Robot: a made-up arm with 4 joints. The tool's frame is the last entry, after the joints. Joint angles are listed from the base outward. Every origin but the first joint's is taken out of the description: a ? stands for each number. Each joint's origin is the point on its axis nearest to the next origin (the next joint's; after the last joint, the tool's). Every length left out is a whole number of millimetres.
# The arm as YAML. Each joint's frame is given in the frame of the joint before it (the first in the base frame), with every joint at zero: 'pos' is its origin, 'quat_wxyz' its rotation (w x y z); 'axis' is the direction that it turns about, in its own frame. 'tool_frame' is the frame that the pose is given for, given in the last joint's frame.
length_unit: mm
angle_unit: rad
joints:
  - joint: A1
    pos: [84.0, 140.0, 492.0]
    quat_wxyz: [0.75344, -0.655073, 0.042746, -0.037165]
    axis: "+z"
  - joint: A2
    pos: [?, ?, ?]
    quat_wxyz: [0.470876, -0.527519, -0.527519, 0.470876]
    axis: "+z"
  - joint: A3
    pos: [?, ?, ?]
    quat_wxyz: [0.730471, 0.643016, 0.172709, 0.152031]
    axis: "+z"
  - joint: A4
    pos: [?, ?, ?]
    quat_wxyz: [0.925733, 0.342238, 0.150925, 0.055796]
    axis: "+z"
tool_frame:
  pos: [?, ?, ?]
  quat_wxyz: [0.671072, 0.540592, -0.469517, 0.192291]
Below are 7 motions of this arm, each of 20 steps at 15 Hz.
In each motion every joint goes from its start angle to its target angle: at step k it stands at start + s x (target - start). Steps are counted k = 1, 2, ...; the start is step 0. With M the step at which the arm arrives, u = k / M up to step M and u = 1 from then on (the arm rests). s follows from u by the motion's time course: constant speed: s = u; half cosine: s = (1 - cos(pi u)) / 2; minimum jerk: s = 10 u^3 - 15 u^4 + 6 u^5.
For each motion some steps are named. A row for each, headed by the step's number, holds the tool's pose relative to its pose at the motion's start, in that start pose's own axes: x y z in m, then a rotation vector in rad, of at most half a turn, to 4 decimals.
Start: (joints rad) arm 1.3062 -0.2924 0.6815 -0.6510
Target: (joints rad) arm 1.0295 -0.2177 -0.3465 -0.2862
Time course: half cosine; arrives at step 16
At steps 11, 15, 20:
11: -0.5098 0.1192 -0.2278 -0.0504 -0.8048 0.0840
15: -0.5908 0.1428 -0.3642 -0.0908 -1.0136 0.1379
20: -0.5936 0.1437 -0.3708 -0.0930 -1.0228 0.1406

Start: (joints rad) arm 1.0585 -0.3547 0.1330 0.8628
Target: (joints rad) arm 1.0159 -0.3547 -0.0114 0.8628
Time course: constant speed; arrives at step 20
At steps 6, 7, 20:
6: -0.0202 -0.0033 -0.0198 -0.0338 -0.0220 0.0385
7: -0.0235 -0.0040 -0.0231 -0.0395 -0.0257 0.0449
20: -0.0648 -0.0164 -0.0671 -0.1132 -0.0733 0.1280

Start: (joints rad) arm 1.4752 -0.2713 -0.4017 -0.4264
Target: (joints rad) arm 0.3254 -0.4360 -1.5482 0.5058
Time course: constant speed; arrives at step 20
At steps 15, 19, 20:
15: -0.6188 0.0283 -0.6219 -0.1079 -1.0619 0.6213
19: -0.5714 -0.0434 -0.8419 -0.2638 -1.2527 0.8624
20: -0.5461 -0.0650 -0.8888 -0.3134 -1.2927 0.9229

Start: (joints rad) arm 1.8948 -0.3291 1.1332 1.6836
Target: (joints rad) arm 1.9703 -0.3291 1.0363 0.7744
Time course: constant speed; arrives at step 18
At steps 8, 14, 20:
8: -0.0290 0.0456 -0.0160 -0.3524 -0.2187 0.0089
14: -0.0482 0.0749 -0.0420 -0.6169 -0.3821 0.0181
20: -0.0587 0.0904 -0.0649 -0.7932 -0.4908 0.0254

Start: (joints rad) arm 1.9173 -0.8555 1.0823 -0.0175
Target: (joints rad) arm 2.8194 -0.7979 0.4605 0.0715
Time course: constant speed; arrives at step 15
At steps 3, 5, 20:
3: 0.0192 -0.0391 0.0372 0.0820 0.0495 0.0267
5: 0.0342 -0.0674 0.0598 0.1383 0.0804 0.0410
20: 0.1277 -0.2260 0.1368 0.4297 0.2140 0.0674

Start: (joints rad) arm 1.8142 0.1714 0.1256 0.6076
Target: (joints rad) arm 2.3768 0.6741 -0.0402 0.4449
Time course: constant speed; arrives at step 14
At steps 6, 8, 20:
6: 0.1335 0.0720 -0.0409 -0.1797 0.0191 -0.2258
8: 0.1799 0.0900 -0.0637 -0.2526 0.0333 -0.2936
20: 0.3147 0.1210 -0.1602 -0.5049 0.0997 -0.4671

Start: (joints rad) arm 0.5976 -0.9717 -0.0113 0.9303
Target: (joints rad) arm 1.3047 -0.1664 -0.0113 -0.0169
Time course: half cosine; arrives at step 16
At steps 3, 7, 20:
3: 0.0193 0.0162 0.0156 -0.0266 -0.0805 -0.0632
7: 0.1182 0.0647 0.0800 -0.1648 -0.3120 -0.3531
20: 0.4046 0.0410 0.2000 -0.5900 -0.3660 -0.9770

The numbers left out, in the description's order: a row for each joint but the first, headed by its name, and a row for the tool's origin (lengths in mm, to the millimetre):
A2: 63.0 -57.0 0.0
A3: -4.0 -22.0 0.0
A4: -373.0 -283.0 0.0
tool: -57.0 -124.0 0.0

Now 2 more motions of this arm.
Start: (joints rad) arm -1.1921 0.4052 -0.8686 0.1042
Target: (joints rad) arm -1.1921 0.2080 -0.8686 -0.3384
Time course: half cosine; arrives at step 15
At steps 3, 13, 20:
3: -0.0081 -0.0037 0.0046 -0.0186 -0.0300 0.0059
13: -0.0812 -0.0430 0.0319 -0.1823 -0.3072 0.0293
20: -0.0848 -0.0452 0.0326 -0.1903 -0.3212 0.0290

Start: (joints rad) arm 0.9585 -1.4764 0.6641 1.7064
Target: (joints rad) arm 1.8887 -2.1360 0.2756 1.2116
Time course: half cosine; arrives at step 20
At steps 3, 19, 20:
3: -0.0204 0.0071 0.0123 -0.0124 0.0453 0.0116
19: -0.3136 -0.0839 0.3996 -0.1293 0.6267 0.7583
20: -0.3145 -0.0862 0.4027 -0.1287 0.6282 0.7659

